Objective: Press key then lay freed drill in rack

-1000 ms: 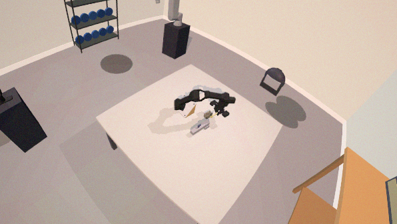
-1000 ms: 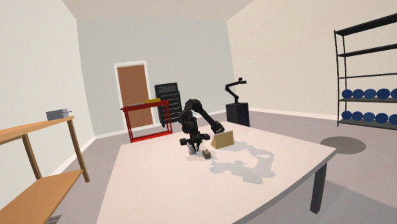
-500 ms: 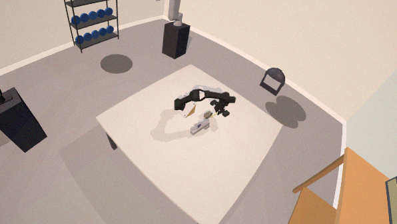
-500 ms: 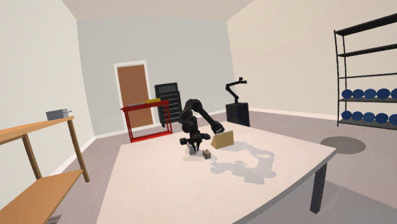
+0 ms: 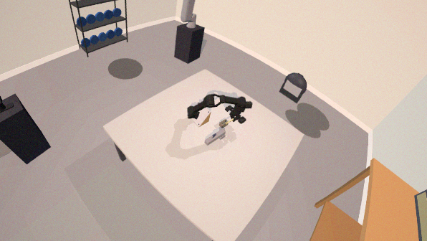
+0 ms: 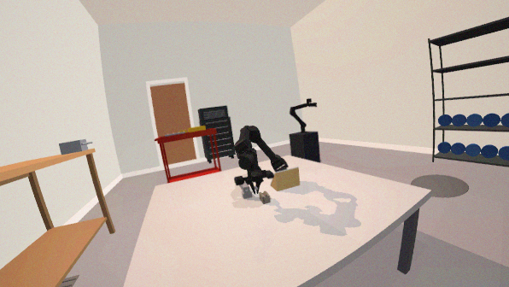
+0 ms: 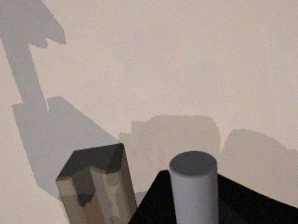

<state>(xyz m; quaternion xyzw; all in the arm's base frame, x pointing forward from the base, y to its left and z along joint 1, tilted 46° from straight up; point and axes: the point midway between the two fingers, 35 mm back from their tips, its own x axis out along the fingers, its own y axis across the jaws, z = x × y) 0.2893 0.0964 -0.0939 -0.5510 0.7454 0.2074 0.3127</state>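
Now: gripper tip 6 cm past the brown rack, 3 cm to the left of it and 5 cm above it. Round my gripper tip: dark blue key (3 cm behind, 23 cm to the right, 2 cm below); then grey block (3 cm behind, 21 cm to the right, 4 cm below).
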